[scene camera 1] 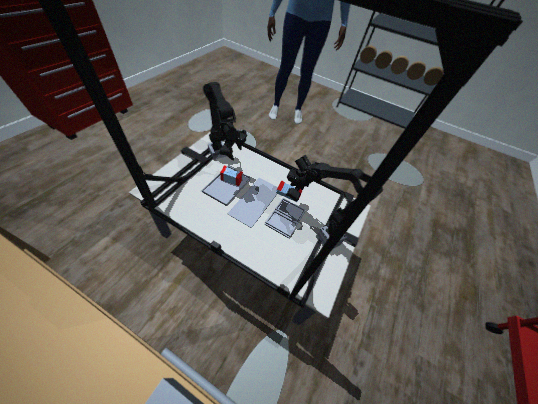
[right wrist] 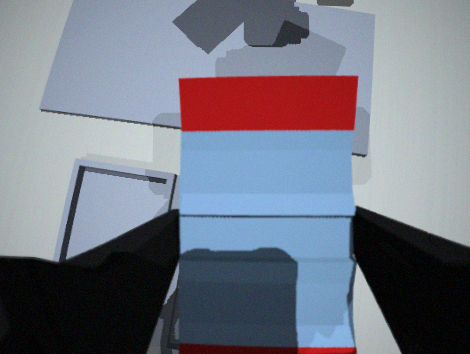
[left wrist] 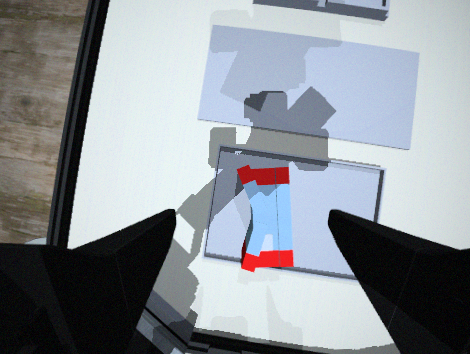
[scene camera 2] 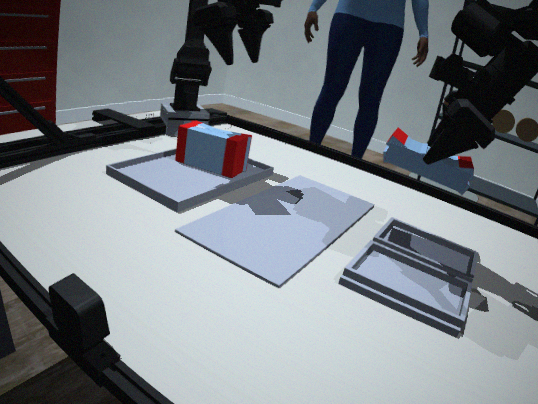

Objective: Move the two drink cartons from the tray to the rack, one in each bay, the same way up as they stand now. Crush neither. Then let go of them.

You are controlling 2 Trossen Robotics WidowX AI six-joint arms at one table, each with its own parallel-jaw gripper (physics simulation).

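Seen in the pictures: left gripper, fingertip midpoint: point(scene camera 1: 237, 155) point(left wrist: 252, 216) point(scene camera 2: 243, 63); right gripper, fingertip midpoint: point(scene camera 1: 288, 190) point(right wrist: 264, 218) point(scene camera 2: 425, 155); left arm's base, link origin: point(scene camera 1: 217, 146) point(scene camera 2: 184, 107).
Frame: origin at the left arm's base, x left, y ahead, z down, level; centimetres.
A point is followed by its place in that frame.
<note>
One blue carton with red ends point(scene camera 1: 231, 175) @(y 28.9, x -1.7, z -1.8 cm) point(scene camera 2: 207, 150) @(y 28.8, x -2.4, z 1.2 cm) point(left wrist: 272, 215) @(y 27.0, x -1.0, z -1.8 cm) stands in the grey tray point(scene camera 1: 215, 195) @(y 34.4, x -13.9, z 5.0 cm) point(scene camera 2: 142, 188) @(y 36.9, x -14.9, z 4.7 cm) point(left wrist: 335, 220); one long side looks bent inward in the left wrist view. My left gripper point(scene camera 1: 238, 149) @(y 26.6, x 2.6, z -14.5 cm) point(scene camera 2: 243, 63) @(y 26.6, x 2.6, z -14.5 cm) point(left wrist: 252, 216) @(y 26.6, x 2.6, z -14.5 cm) is open, high above it. My right gripper point(scene camera 1: 296, 191) @(y 56.1, x 20.3, z -8.6 cm) point(scene camera 2: 431, 157) @(y 56.1, x 20.3, z -8.6 cm) point(right wrist: 264, 218) @(y 56.1, x 20.3, z -8.6 cm) is shut on the other blue and red carton point(scene camera 1: 286, 188) @(y 55.0, x 19.6, z -9.5 cm) point(scene camera 2: 445, 176) @(y 60.8, x 20.0, z -7.4 cm) point(right wrist: 265, 165) @(y 54.5, x 19.0, z -9.6 cm), across its sides. It is in the air, level, behind the rack, its top dipped in the middle. Both bays of the rack point(scene camera 1: 280, 225) @(y 67.7, x 11.4, z 4.6 cm) point(scene camera 2: 400, 306) @(y 69.9, x 8.1, z 4.8 cm) point(right wrist: 127, 167) @(y 60.2, x 8.9, z 3.6 cm) look empty.
A flat grey-blue plate point(scene camera 1: 250, 210) point(scene camera 2: 270, 250) point(left wrist: 370, 90) point(right wrist: 115, 60) lies between the tray and the rack, with arm shadows on it. A black frame with slanting posts point(scene camera 1: 95, 95) @(y 30.3, x -47.7, z -57.6 cm) surrounds the table. A person point(scene camera 1: 305, 60) stands behind the table.
</note>
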